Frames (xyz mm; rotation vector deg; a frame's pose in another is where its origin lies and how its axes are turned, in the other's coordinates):
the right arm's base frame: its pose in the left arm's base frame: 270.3 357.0 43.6 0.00 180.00 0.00
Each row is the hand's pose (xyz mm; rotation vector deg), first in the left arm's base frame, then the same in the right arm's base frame.
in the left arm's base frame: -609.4 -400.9 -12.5 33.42 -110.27 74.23
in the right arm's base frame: 879.7 -757.9 56.1 63.14 45.85 -28.43
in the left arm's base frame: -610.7 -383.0 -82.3 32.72 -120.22 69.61
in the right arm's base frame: 881.0 -740.0 125.9 56.84 39.31 -26.72
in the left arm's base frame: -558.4 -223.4 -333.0 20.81 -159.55 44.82
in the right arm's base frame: 828.7 -580.4 376.6 31.08 13.17 -14.43
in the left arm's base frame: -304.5 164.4 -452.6 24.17 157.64 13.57
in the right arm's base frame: 574.8 -192.6 496.2 -9.67 -20.04 17.22
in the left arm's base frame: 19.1 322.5 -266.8 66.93 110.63 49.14
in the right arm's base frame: 251.2 -34.5 310.4 -41.61 -44.58 56.68
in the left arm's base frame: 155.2 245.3 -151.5 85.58 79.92 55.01
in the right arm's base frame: 115.1 -111.7 195.1 -51.94 -57.78 80.81
